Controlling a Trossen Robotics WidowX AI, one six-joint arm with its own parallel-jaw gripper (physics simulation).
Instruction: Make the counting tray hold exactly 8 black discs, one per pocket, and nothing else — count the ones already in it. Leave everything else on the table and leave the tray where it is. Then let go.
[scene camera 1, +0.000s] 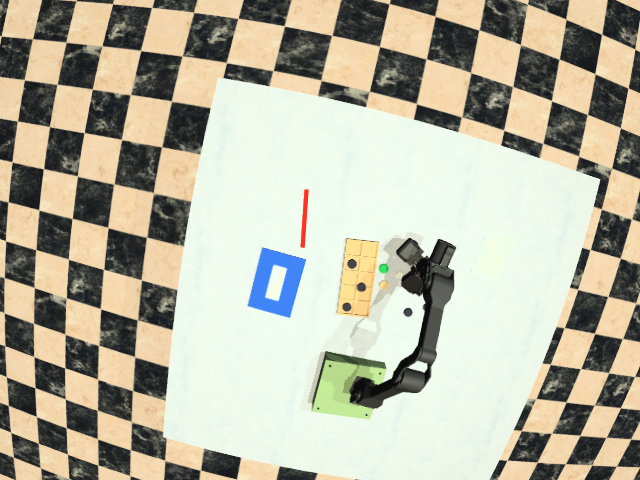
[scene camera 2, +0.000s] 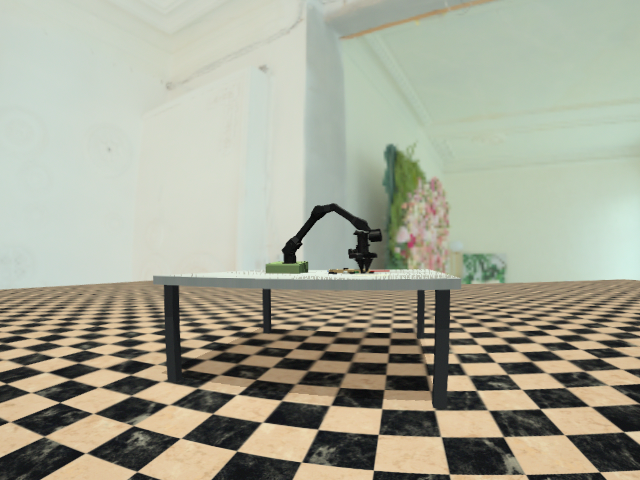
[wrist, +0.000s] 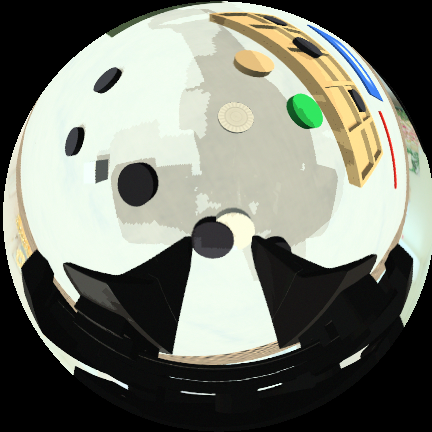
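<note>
The wooden counting tray (scene camera 1: 369, 248) (wrist: 345, 140) holds black discs in three pockets: one (scene camera 1: 352, 263) (wrist: 357, 100) toward the far end, a middle one (scene camera 1: 361, 286) (wrist: 307, 46) and one (scene camera 1: 346, 306) (wrist: 275, 20) at the near end. My gripper (scene camera 2: 364, 269) (wrist: 221, 241) is low at the table, partly closed. In the wrist view a black disc (wrist: 212, 239) touches the left finger and a cream disc (wrist: 240, 230) sits against it by the right finger; both appear pinched. Another black disc (wrist: 280, 243) is partly behind the right finger. Other loose black discs (scene camera 1: 407, 312) (wrist: 107, 80) (wrist: 75, 141) (wrist: 137, 184) lie leftward.
A green disc (scene camera 1: 383, 268) (wrist: 305, 111), an orange disc (scene camera 1: 383, 284) (wrist: 254, 63) and a ridged cream disc (wrist: 236, 117) lie beside the tray. A small grey cube (wrist: 102, 171) is near the loose discs. A blue frame (scene camera 1: 256, 281) and red stick (scene camera 1: 304, 219) lie beyond the tray.
</note>
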